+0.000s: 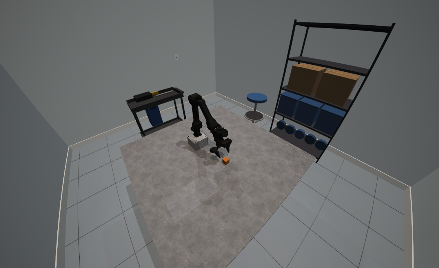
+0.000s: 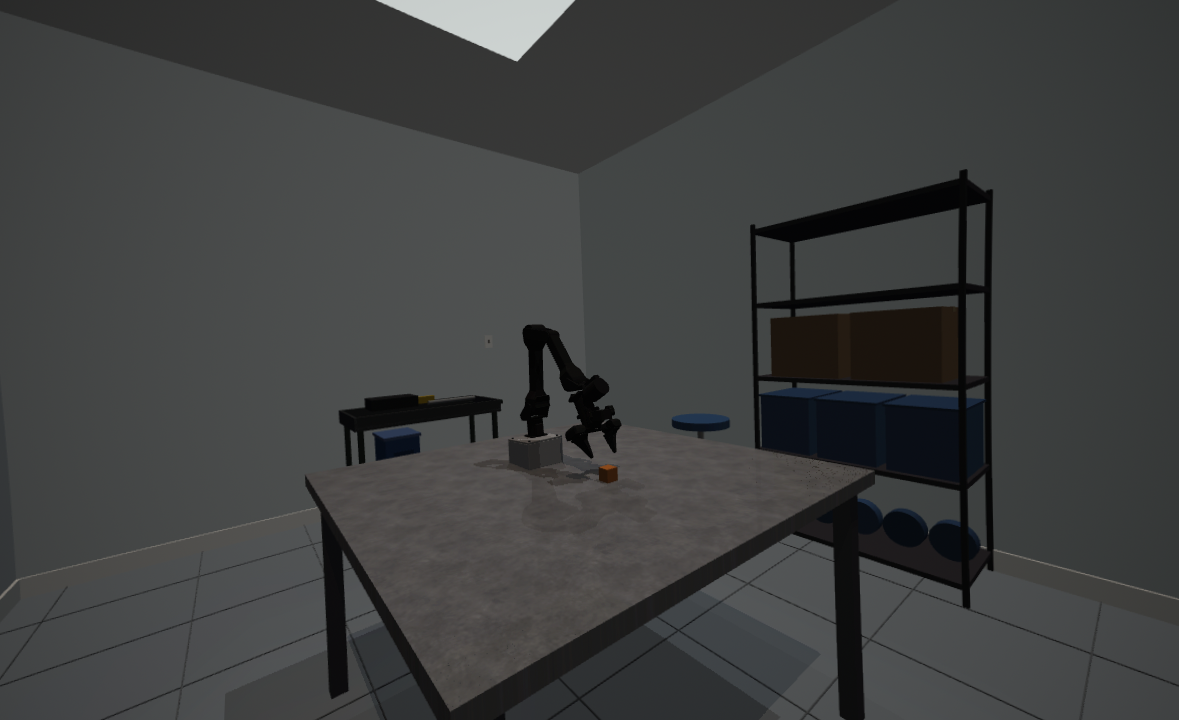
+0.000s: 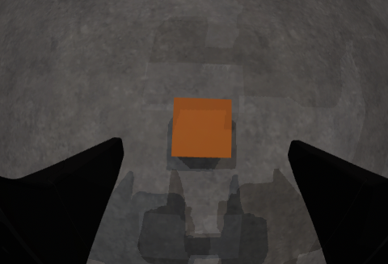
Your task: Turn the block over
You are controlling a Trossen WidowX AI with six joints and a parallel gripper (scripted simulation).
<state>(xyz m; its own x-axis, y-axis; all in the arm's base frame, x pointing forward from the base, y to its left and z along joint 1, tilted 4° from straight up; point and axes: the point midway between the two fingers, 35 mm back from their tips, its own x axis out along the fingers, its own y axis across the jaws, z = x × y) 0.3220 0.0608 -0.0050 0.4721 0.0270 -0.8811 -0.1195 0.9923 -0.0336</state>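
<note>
My gripper tip is now 5 cm above the orange block.
</note>
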